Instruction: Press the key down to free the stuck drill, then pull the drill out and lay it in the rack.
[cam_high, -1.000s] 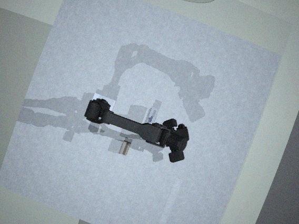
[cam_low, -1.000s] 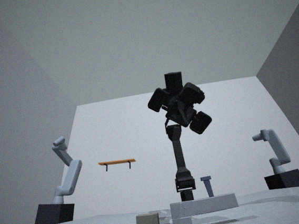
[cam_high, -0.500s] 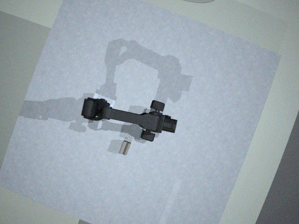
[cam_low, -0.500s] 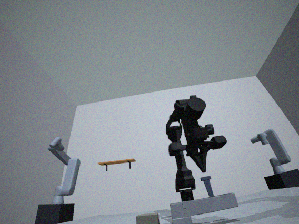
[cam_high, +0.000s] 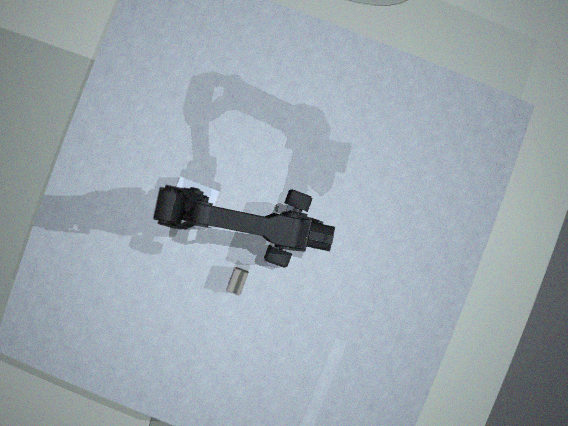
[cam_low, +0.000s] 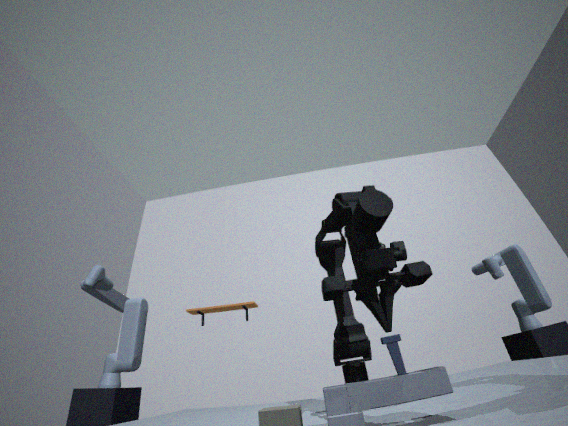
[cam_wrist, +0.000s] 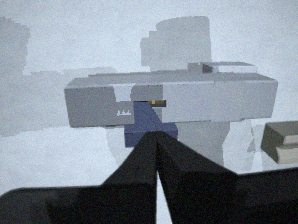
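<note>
My gripper tip is 4 cm above the blue key. Round my gripper tip: drill (1 cm behind, 5 cm to the right, 8 cm below); rack (9 cm behind, 19 cm to the right, 11 cm below); long grey block (1 cm behind, 3 cm to the right, 9 cm below).
</note>
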